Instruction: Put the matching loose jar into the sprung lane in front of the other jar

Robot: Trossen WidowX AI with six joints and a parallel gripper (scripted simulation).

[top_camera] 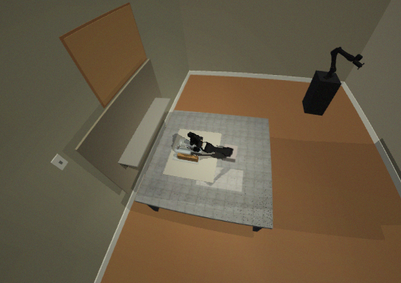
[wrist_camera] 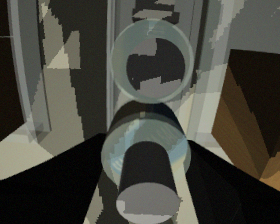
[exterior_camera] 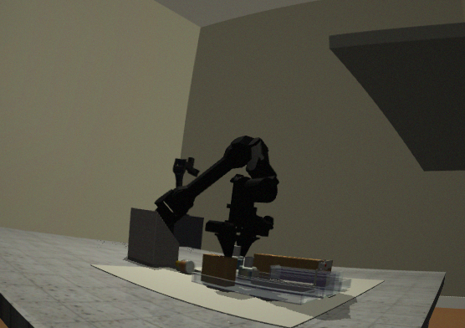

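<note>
Now: the cream mat 50 mm ahead of my gripper tip, 30 mm to the left of it and 60 mm below it. Also, from my gripper tip: clear pusher lane unit (150 mm ahead, 30 mm to the left, 40 mm below); wall shelf (500 mm ahead, 60 mm to the left, 310 mm above).
</note>
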